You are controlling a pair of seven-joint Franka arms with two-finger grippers.
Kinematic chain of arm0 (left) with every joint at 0, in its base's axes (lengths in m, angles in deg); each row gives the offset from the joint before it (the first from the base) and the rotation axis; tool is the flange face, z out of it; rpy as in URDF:
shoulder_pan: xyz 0 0 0.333 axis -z
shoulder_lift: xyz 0 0 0 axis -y
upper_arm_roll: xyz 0 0 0.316 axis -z
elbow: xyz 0.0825 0 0 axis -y
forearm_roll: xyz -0.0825 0 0.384 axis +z
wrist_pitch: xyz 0 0 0 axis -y
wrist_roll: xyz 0.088 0 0 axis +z
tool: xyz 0 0 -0.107 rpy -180 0 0
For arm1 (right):
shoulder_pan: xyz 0 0 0.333 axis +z
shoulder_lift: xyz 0 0 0 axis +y
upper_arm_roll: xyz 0 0 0.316 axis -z
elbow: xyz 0.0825 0 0 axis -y
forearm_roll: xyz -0.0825 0 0.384 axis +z
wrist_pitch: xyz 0 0 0 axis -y
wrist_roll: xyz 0.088 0 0 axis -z
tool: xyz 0 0 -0.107 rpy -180 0 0
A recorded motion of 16 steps. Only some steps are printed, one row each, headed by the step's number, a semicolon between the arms.
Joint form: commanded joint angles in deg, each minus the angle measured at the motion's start. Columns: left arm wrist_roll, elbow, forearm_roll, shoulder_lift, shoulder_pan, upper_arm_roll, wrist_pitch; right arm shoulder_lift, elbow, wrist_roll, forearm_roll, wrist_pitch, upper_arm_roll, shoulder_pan.
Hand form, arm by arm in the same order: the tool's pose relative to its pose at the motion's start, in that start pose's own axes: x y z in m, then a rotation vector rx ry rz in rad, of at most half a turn. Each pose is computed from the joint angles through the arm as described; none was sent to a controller.
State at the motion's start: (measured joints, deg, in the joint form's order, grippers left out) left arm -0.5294 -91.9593 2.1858 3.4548 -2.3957 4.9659 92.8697; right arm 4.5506 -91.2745 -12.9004 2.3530 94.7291 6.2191 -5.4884
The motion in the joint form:
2: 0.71 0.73 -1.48 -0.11 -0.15 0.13 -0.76; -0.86 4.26 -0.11 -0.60 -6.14 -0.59 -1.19
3: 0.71 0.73 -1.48 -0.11 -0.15 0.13 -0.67; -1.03 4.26 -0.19 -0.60 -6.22 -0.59 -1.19
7: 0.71 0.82 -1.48 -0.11 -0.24 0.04 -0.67; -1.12 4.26 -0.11 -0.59 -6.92 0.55 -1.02
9: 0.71 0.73 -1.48 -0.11 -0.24 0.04 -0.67; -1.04 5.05 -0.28 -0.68 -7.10 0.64 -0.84
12: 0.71 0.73 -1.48 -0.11 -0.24 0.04 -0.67; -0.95 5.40 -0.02 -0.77 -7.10 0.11 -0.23
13: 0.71 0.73 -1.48 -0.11 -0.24 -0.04 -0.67; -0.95 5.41 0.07 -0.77 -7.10 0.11 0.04
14: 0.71 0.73 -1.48 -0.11 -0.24 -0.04 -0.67; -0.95 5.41 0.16 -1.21 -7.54 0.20 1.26
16: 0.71 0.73 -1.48 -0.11 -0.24 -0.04 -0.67; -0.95 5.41 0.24 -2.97 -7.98 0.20 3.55
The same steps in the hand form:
2: -0.0003 0.0023 -0.0038 -0.0258 -0.0024 -0.0141; -0.0136 0.0031 -0.0346 -0.0036 -0.0190 0.0051
3: -0.0002 0.0023 -0.0040 -0.0258 -0.0008 -0.0142; -0.0146 0.0029 -0.0362 -0.0037 -0.0174 0.0036
7: -0.0001 0.0005 -0.0046 -0.0256 0.0007 -0.0173; -0.0185 0.0115 -0.0364 -0.0017 -0.0273 0.0219
9: -0.0002 0.0006 -0.0039 -0.0257 -0.0009 -0.0173; -0.0179 0.0106 -0.0417 -0.0057 -0.0188 0.0170
12: -0.0002 0.0006 -0.0039 -0.0257 -0.0009 -0.0173; -0.0149 -0.0001 -0.0433 -0.0083 -0.0153 0.0016
13: -0.0002 -0.0002 -0.0039 -0.0256 -0.0009 -0.0187; -0.0143 -0.0027 -0.0433 -0.0084 -0.0153 -0.0016
14: -0.0002 -0.0002 -0.0039 -0.0256 -0.0009 -0.0187; -0.0130 -0.0131 -0.0423 -0.0148 -0.0250 -0.0194
16: -0.0002 -0.0002 -0.0039 -0.0256 -0.0009 -0.0187; -0.0104 -0.0322 -0.0410 -0.0444 -0.0395 -0.0565

